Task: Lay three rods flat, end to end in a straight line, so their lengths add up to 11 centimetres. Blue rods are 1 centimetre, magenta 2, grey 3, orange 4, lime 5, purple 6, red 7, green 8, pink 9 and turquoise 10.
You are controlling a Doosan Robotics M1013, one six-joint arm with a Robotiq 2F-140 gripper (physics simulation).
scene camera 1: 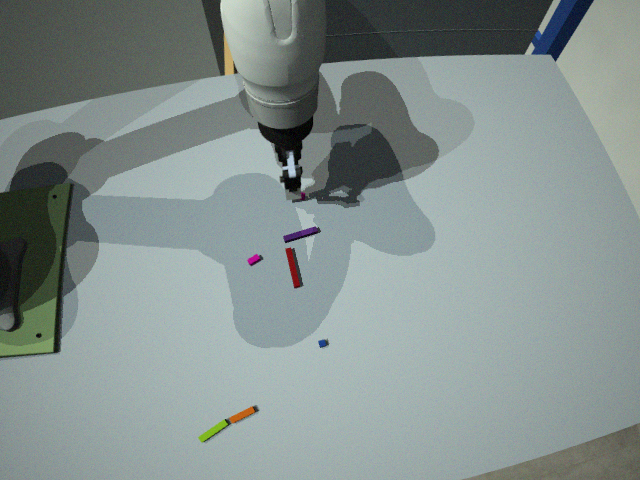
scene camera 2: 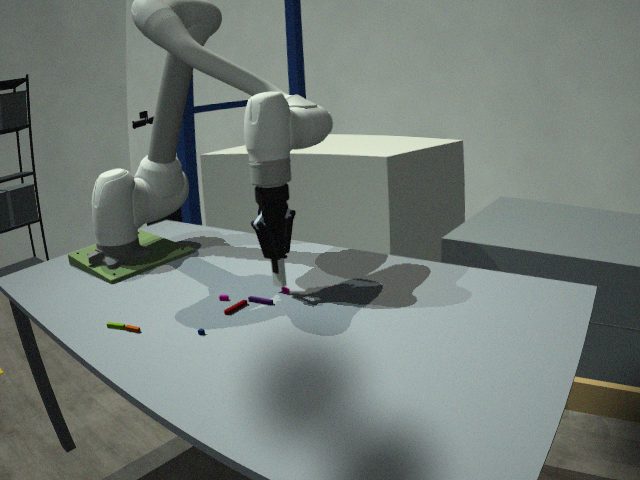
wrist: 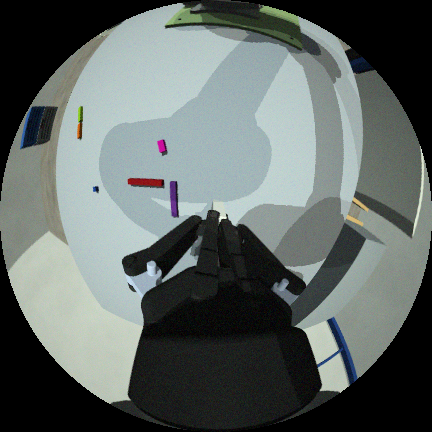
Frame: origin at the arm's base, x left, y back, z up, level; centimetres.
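Seen in the pictures: gripper, fingertip midpoint: (scene camera 1: 293, 195) (scene camera 2: 280, 285) (wrist: 215, 207); arm's base, origin of the base link: (scene camera 2: 118, 255).
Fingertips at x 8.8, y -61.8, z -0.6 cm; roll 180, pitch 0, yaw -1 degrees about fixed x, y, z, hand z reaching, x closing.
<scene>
Offsets run from my fingertips to a thing's top centre. Level surfaces: height alone.
My gripper (scene camera 1: 293, 195) (scene camera 2: 279, 284) (wrist: 215, 207) is shut and empty, its fingertips low over the table. One magenta rod {dx +0.5, dy -1.1, dz -0.7 cm} (scene camera 1: 302, 196) (scene camera 2: 285, 290) lies right beside the fingertips, partly covered in scene camera 1; it does not show in the wrist view. A second magenta rod {dx -10.6, dy +8.5, dz -0.7 cm} (scene camera 1: 253, 259) (scene camera 2: 223, 297) (wrist: 162, 146) lies apart. The purple rod {dx -7.3, dy -0.2, dz -0.7 cm} (scene camera 1: 301, 234) (scene camera 2: 260, 300) (wrist: 174, 199) lies near one end of the red rod {dx -13.1, dy +2.1, dz -0.7 cm} (scene camera 1: 293, 267) (scene camera 2: 235, 307) (wrist: 145, 182), roughly at a right angle. The lime rod {dx -37.7, dy +18.2, dz -0.7 cm} (scene camera 1: 213, 430) (scene camera 2: 115, 325) (wrist: 80, 113) and orange rod {dx -35.8, dy +13.4, dz -0.7 cm} (scene camera 1: 242, 414) (scene camera 2: 132, 328) (wrist: 79, 130) lie nearly end to end, slightly angled.
A blue rod {dx -26.6, dy -0.6, dz -0.7 cm} (scene camera 1: 323, 343) (scene camera 2: 201, 331) (wrist: 95, 189) lies on the table {dz -1.7 cm} (scene camera 1: 465, 335) (scene camera 2: 439, 361), between the red rod and the orange rod's side. The green base plate (scene camera 1: 46, 310) (scene camera 2: 112, 274) (wrist: 280, 30) carries the arm. Arm shadows fall across the rods' area.
</scene>
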